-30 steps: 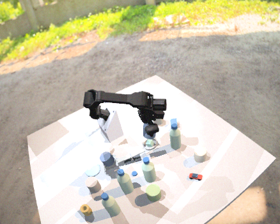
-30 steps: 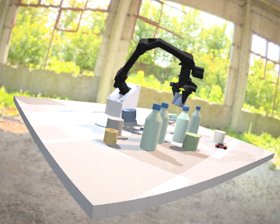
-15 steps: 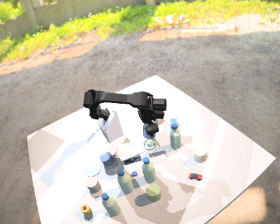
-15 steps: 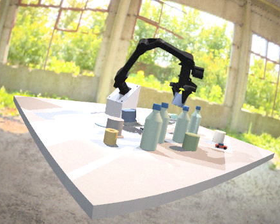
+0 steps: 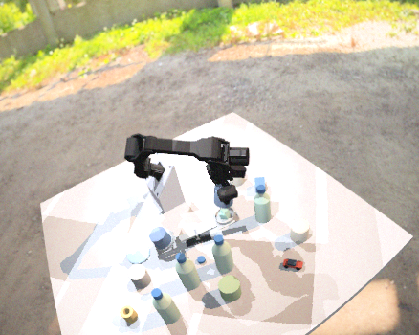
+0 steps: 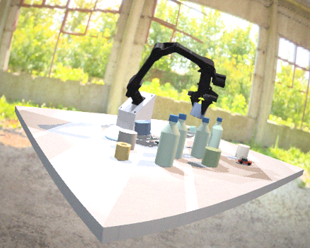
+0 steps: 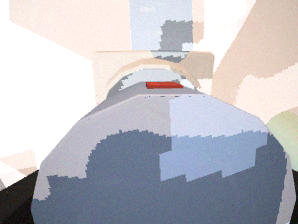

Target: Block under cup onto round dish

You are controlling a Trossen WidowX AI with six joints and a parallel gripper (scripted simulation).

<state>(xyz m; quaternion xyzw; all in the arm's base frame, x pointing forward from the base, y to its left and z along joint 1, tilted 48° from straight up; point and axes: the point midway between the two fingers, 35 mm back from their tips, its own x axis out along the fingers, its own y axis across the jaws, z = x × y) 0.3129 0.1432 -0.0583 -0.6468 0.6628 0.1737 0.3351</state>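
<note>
My gripper tip is now 80 mm above the pale green block and 10 mm to the left of it. Also, from my gripper tip: red toy car: 300 mm ahead, 160 mm below, 90 mm to the left; then green cylinder: 250 mm ahead, 140 mm to the right, 130 mm below; then blue disc: 170 mm to the right, 160 mm below, 80 mm ahead.
</note>
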